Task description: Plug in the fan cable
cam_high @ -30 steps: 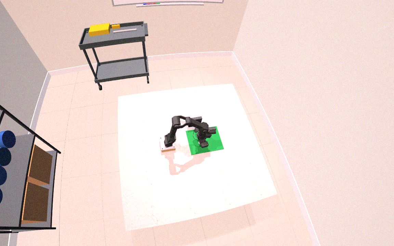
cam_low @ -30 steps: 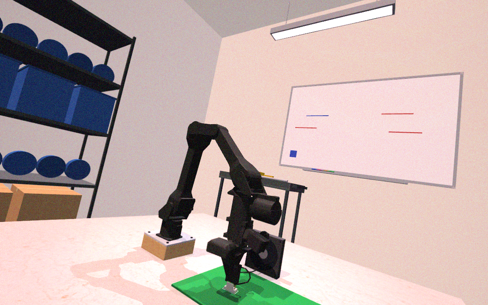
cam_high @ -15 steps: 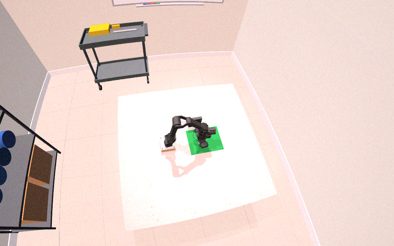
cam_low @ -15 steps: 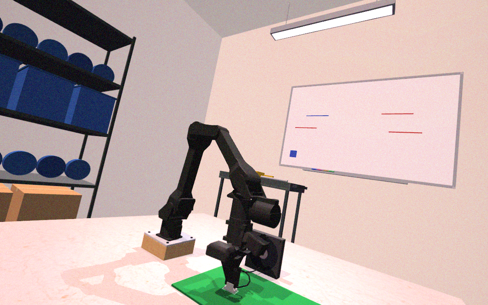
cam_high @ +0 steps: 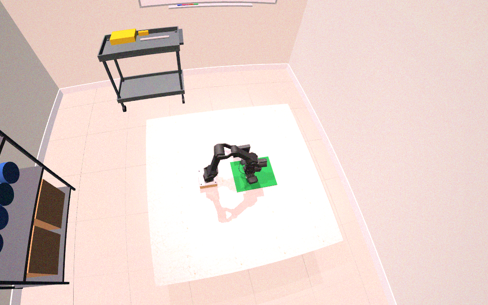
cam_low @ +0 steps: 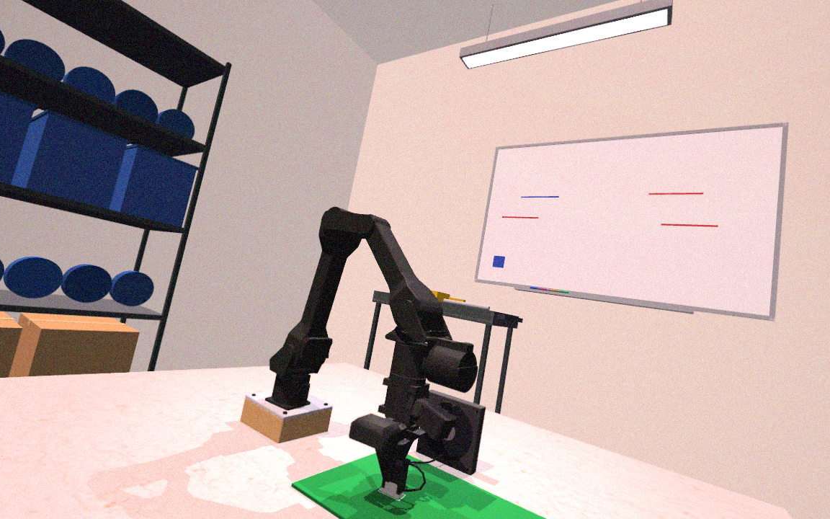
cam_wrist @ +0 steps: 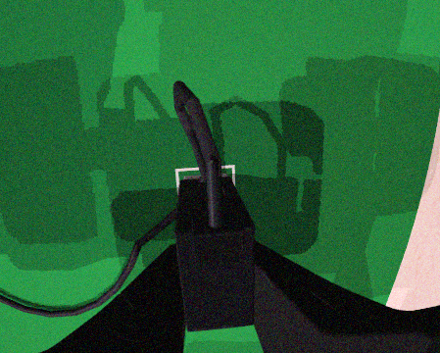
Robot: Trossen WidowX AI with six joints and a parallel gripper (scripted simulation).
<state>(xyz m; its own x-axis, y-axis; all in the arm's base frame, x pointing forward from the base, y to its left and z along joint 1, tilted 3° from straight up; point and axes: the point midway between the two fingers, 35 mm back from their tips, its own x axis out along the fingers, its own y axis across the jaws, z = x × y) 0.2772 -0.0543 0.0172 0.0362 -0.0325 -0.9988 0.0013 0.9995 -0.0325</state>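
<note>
Now: gripper tip 1 cm short of the dark plug and 1 cm below it. From my gripper tip the other things lie so: fan: 2 cm ahead, 18 cm to the left, 4 cm above; then green board: 5 cm ahead, 1 cm to the left, 4 cm below.
</note>
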